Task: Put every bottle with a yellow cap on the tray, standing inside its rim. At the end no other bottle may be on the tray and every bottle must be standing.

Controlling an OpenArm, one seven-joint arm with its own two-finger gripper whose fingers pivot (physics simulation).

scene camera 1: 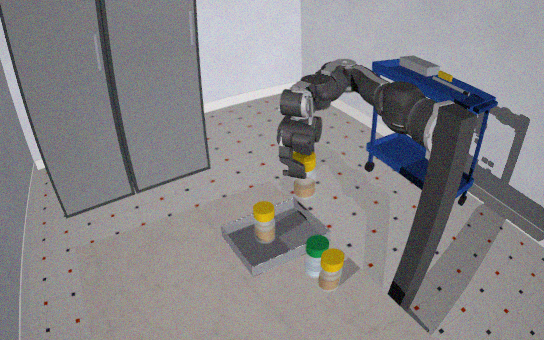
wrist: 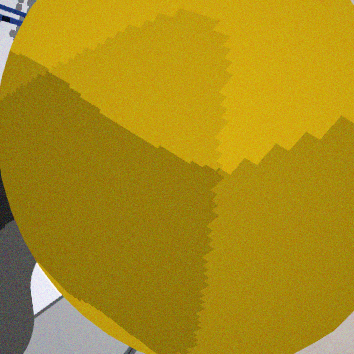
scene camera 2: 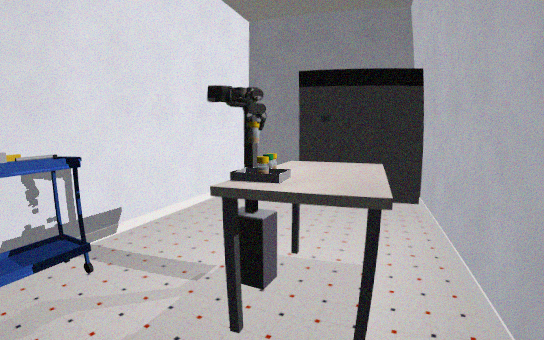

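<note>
My gripper is shut on a yellow-capped bottle, held upright well above the tray's height; its exact place over the tray is hard to tell. In the wrist view its yellow cap fills most of the picture. Another yellow-capped bottle stands inside the rim of the grey tray, in its left part in the first scene view. A green-capped bottle and a third yellow-capped bottle stand close together outside the tray.
The tray stands near an end of the table. The arm's dark post rises beside the table. A blue cart stands apart on the floor, and a grey cabinet stands by the wall.
</note>
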